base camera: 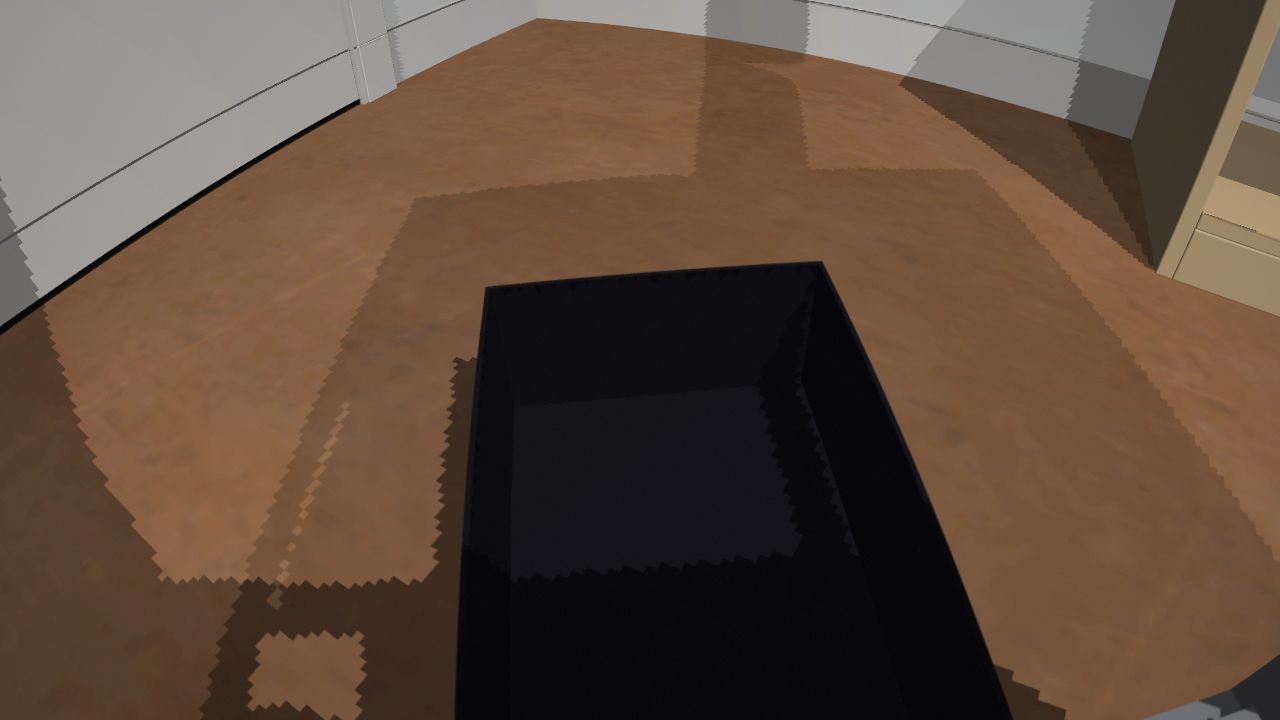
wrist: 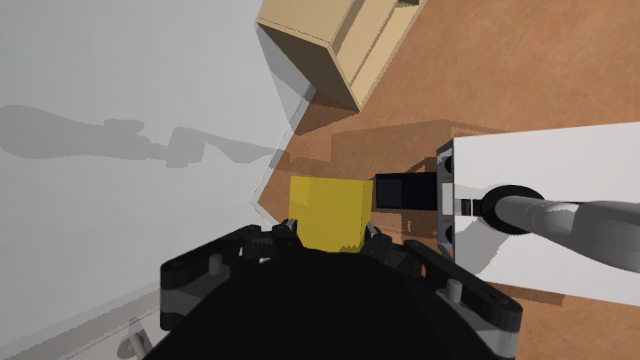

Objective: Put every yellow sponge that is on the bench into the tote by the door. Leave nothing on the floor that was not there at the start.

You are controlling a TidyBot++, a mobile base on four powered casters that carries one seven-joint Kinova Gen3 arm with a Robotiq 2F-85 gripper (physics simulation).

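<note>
A yellow sponge (wrist: pixel 327 212) is held between the fingertips of my gripper (wrist: pixel 330 227), which is shut on it, high above the floor. The black tote (base camera: pixel 657 474) (wrist: pixel 407 191) stands on the floor right against the front of the base, open side up. In the base camera view its near end is cut off by the frame's lower edge; the part of its inside that shows holds no sponge. In the wrist view the tote is to the right of the sponge. The bench does not show in either view.
A wooden shelf unit (base camera: pixel 1186 161) (wrist: pixel 310 65) stands by the wall. The white door (base camera: pixel 161 107) is at the left in the base camera view. A door handle (wrist: pixel 137 345) shows at the lower left of the wrist view. My white base (wrist: pixel 550 160) is on the right there.
</note>
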